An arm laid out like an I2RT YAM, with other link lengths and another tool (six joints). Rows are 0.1 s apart.
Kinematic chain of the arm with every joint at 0, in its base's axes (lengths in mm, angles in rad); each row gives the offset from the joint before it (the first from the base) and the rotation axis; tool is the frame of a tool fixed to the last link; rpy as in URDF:
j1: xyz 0 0 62.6 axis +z
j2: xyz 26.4 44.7 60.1 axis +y
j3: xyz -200.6 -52.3 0 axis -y
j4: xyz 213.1 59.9 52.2 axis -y
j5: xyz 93.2 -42.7 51 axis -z
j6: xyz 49.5 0 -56.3 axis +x
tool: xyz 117 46 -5 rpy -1.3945 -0.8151 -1.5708
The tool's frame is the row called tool.
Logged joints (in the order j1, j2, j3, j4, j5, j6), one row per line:
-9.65, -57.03, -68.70, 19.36, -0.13, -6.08
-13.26, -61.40, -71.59, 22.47, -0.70, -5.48
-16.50, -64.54, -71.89, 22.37, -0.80, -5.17
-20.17, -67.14, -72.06, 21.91, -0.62, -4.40
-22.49, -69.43, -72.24, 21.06, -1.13, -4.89
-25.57, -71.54, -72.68, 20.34, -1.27, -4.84
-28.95, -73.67, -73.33, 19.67, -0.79, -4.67
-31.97, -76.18, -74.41, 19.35, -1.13, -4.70
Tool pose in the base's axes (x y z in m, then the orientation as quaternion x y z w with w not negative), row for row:
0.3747, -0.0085, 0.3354, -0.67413, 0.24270, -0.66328, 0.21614
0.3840, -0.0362, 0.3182, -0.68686, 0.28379, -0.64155, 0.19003
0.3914, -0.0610, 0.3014, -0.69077, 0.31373, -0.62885, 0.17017
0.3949, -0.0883, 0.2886, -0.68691, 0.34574, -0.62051, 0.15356
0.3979, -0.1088, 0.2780, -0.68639, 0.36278, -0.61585, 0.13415
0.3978, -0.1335, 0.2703, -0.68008, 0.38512, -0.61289, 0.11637
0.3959, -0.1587, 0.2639, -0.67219, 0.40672, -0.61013, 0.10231
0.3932, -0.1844, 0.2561, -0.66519, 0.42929, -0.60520, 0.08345
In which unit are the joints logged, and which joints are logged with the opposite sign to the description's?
The joints are logged in degrees. Opposite sign: j2, j3, j4, j5.
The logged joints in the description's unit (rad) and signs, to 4 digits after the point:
-0.1684, 0.9954, 1.1990, -0.3379, 0.0023, -0.1061
-0.2314, 1.0716, 1.2495, -0.3922, 0.0122, -0.0956
-0.2880, 1.1264, 1.2547, -0.3904, 0.0140, -0.0902
-0.3520, 1.1718, 1.2577, -0.3824, 0.0108, -0.0768
-0.3925, 1.2118, 1.2608, -0.3676, 0.0197, -0.0853
-0.4463, 1.2486, 1.2685, -0.3550, 0.0222, -0.0845
-0.5053, 1.2858, 1.2798, -0.3433, 0.0138, -0.0815
-0.5580, 1.3296, 1.2987, -0.3377, 0.0197, -0.0820

